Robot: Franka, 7 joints.
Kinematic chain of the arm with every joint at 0, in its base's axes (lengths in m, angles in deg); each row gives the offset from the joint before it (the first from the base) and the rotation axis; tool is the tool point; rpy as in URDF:
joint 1: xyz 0 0 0.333 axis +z
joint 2: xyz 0 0 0 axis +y
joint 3: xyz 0 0 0.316 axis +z
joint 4: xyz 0.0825 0 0 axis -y
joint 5: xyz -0.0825 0 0.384 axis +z
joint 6: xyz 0 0 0 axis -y
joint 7: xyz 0.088 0 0 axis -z
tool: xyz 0 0 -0.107 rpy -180 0 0
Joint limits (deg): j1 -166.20..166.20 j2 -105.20..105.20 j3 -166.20..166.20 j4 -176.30..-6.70 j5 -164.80..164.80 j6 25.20..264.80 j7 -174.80..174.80
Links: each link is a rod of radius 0.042 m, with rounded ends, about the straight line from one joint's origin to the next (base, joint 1, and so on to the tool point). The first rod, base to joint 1, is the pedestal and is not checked.
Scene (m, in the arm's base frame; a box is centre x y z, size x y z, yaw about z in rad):
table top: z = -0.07
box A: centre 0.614 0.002 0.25 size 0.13 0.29 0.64 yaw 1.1
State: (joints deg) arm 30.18 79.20 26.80 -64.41 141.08 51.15 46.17
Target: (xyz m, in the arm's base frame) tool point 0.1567 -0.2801 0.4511
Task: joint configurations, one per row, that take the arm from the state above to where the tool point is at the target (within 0.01 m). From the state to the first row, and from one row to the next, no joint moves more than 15 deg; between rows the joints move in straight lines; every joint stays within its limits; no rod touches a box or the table.
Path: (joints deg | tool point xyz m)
1: 31.70 64.38 15.99 -62.35 139.76 46.82 51.44 | 0.5179 0.5268 0.3553
2: 33.22 49.57 5.18 -60.30 138.43 42.50 56.70 | 0.5154 0.4791 0.5325
3: 34.73 34.75 -5.63 -58.24 137.11 38.17 61.97 | 0.4713 0.4039 0.7042
4: 36.25 19.93 -16.44 -56.19 135.78 33.85 67.24 | 0.3886 0.3004 0.8517
5: 37.77 5.12 -27.25 -54.13 134.46 29.52 72.51 | 0.2760 0.1717 0.9587
6: 39.29 -9.70 -38.06 -52.07 133.13 25.20 77.77 | 0.1460 0.0250 1.0126
7: 29.39 -9.82 -38.41 -65.25 129.69 25.20 73.82 | 0.2277 -0.0057 0.9752
8: 19.49 -9.94 -38.75 -78.42 126.25 25.20 69.87 | 0.2898 -0.0590 0.9201
9: 9.59 -10.06 -39.10 -91.60 122.81 25.20 65.92 | 0.3251 -0.1253 0.8505
10: -0.31 -10.17 -39.45 -104.77 119.37 25.20 61.97 | 0.3306 -0.1928 0.7708
11: -10.21 -10.29 -39.80 -117.94 115.93 25.20 58.02 | 0.3084 -0.2497 0.6859
12: -20.11 -10.41 -40.15 -131.12 112.49 25.20 54.07 | 0.2651 -0.2864 0.6009
13: -30.01 -10.53 -40.50 -144.29 109.06 25.20 50.12 | 0.2108 -0.2970 0.5211
14: -39.91 -10.65 -40.85 -157.47 105.62 25.20 46.17 | 0.1567 -0.2801 0.4511

